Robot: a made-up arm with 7 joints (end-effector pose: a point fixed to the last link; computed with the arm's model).
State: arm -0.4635 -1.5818 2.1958 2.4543 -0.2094 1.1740 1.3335
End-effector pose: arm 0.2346 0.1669 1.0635 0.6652 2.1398 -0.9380
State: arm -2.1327 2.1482 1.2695 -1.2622 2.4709 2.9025 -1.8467
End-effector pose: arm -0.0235 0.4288 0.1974 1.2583 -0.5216 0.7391
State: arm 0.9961 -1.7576 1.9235 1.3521 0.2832 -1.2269 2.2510
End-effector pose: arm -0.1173 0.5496 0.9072 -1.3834 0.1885 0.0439
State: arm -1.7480 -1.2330 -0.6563 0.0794 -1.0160 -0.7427 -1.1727
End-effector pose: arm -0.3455 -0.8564 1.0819 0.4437 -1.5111 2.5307
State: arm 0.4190 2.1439 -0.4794 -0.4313 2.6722 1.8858 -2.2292
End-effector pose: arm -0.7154 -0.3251 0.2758 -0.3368 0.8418 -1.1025
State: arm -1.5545 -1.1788 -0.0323 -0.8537 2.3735 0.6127 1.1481
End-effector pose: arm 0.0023 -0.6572 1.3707 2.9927 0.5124 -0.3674
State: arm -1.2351 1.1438 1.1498 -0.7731 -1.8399 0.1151 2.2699
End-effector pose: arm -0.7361 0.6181 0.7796 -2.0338 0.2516 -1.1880
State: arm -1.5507 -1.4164 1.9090 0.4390 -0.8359 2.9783 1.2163
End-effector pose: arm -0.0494 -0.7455 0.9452 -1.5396 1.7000 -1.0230
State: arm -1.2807 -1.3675 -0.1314 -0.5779 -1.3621 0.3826 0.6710
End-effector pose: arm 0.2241 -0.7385 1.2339 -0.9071 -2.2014 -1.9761
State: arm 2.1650 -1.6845 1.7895 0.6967 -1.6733 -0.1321 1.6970
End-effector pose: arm -0.7568 0.6376 0.7374 0.0488 0.4241 -0.2823
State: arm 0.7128 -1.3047 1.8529 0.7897 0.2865 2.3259 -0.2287
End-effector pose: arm 0.4227 0.5641 0.9750 2.3934 0.9726 -1.3613
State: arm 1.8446 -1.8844 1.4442 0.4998 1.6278 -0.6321 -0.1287
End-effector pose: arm -0.5219 0.7454 0.6131 0.6649 -2.3662 0.0513
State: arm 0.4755 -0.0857 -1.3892 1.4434 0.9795 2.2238 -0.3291
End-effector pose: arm 0.2419 -0.4635 1.2092 1.1918 -2.5469 -1.0908
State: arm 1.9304 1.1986 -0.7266 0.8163 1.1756 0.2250 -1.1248
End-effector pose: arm 0.5477 -0.4263 1.3508 2.5594 -0.0188 1.5415
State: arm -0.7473 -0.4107 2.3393 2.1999 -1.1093 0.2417 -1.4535
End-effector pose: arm -0.0576 0.4395 1.0914 -1.0071 -0.1746 1.6570
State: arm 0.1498 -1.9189 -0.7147 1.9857 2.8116 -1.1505 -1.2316
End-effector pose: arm 0.1857 -0.2473 0.0926 2.4502 0.6258 -1.0876
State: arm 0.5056 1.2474 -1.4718 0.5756 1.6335 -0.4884 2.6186
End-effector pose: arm -0.4863 -0.8017 1.1969 -1.6101 -2.0397 0.8642
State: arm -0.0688 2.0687 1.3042 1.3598 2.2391 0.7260 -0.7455
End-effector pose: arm -0.4172 0.5188 0.5092 0.7183 0.3246 1.2482
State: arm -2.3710 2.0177 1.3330 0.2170 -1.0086 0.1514 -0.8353
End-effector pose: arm 0.5985 0.6261 0.2551 -2.2585 -1.1579 0.2184
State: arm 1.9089 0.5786 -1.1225 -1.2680 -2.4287 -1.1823 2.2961
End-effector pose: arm -0.2146 -0.4897 0.9126 0.6180 -0.4855 0.5818
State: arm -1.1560 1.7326 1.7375 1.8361 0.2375 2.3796 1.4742
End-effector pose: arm 0.0830 0.5190 0.5460 1.5675 -0.1993 0.0084
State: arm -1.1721 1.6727 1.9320 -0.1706 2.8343 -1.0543 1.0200
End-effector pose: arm -0.6557 0.6457 0.4821 -1.5974 0.9687 0.1530
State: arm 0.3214 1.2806 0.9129 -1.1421 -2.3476 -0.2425 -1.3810
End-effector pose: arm -0.4804 -0.6322 0.4412 1.9509 -1.1645 -0.8439
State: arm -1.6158 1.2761 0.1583 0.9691 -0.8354 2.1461 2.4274
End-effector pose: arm 0.0930 0.6817 1.1226 1.3730 -1.3007 0.6127
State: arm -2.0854 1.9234 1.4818 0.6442 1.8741 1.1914 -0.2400
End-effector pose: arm 0.6199 0.4570 0.4267 0.9682 -0.2768 -0.4788
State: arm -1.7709 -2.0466 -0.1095 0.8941 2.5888 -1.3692 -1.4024
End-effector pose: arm -0.0038 -0.5919 0.0678 2.3999 -1.5099 0.4598
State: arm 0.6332 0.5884 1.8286 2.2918 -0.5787 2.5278 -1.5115
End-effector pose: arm -0.4749 0.0199 0.9137 -0.7853 0.9877 -2.3868
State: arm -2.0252 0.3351 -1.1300 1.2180 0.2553 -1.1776 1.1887
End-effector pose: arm -0.5424 0.1453 1.2442 -0.6834 -0.0003 0.6498
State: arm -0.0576 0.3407 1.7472 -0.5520 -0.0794 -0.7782 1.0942
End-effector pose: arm -0.3556 -0.2336 1.5727 1.5425 0.7900 -0.2566
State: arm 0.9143 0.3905 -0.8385 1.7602 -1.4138 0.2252 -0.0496
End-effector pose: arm 0.5113 -0.1565 1.2927 -0.3024 -0.6240 -1.0656
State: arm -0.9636 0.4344 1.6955 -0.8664 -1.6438 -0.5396 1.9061
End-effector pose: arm -0.5976 -0.1130 1.3820 -1.8308 0.0009 0.8530
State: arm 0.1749 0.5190 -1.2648 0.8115 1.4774 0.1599 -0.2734
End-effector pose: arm -0.1343 -0.5812 1.4876 2.1932 -0.8156 -0.2786
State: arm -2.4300 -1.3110 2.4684 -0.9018 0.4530 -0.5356 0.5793
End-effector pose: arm -0.8812 -0.3276 0.7583 -2.7535 1.3364 -0.4515
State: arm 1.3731 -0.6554 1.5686 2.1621 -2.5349 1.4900 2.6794
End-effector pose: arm -0.3674 -0.0856 0.9829 0.3384 1.6118 0.9328
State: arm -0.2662 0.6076 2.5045 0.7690 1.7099 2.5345 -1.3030
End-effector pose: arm -0.5831 0.2429 1.0372 2.0663 0.3911 0.2354
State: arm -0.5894 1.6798 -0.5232 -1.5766 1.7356 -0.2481 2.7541
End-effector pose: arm -0.1943 0.4882 0.2558 1.8287 -1.0900 0.4861
